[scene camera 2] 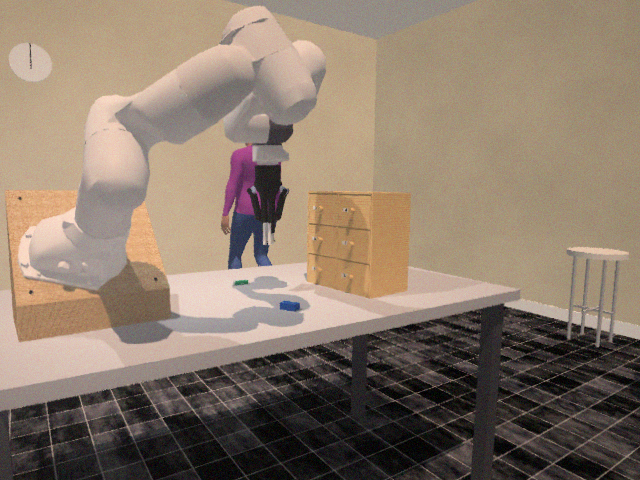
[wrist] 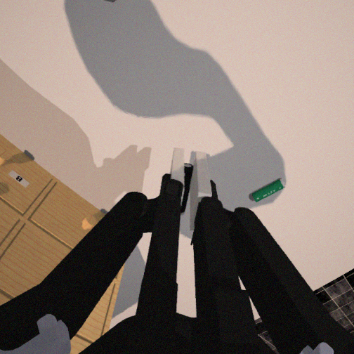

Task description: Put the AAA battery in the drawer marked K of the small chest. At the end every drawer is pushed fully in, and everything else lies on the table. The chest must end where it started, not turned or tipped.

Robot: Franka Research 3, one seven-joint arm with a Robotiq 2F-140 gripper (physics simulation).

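My gripper (scene camera 2: pixel 268 241) (wrist: pixel 186 165) points down, high above the table and to the left of the chest in the scene view. It is shut on the AAA battery (wrist: pixel 187 187), a slim black cylinder with a grey end, seen between the pale fingertips in the wrist view. The small wooden chest (scene camera 2: pixel 390 242) (wrist: pixel 55 220) stands upright, with two columns of three knobbed drawers. The drawers look pushed in. One label (wrist: pixel 19 178) reads B in the wrist view; I cannot make out the K label.
A green battery (scene camera 2: pixel 240 282) (wrist: pixel 267 190) lies on the table (scene camera 2: pixel 206 346) (wrist: pixel 310 100), left of the chest in the scene view. A blue block-shaped battery (scene camera 2: pixel 290 305) lies nearer the table's front edge. A person (scene camera 2: pixel 241 186) stands behind the table.
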